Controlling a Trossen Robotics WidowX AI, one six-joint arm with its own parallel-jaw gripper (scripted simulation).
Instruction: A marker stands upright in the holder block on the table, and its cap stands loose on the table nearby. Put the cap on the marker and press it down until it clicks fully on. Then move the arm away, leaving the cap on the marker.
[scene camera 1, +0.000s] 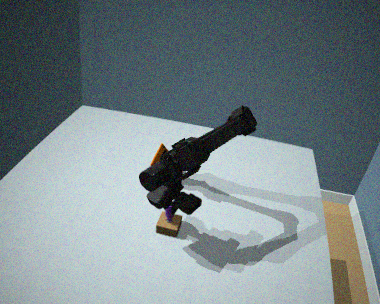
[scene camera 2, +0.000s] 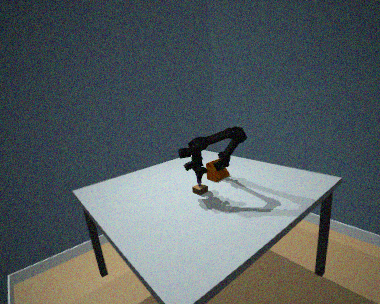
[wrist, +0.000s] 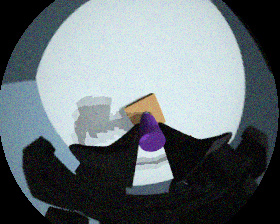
My gripper (scene camera 1: 169, 211) carries a purple cap (wrist: 151, 139).
My gripper shows as well in the wrist view (wrist: 148, 125).
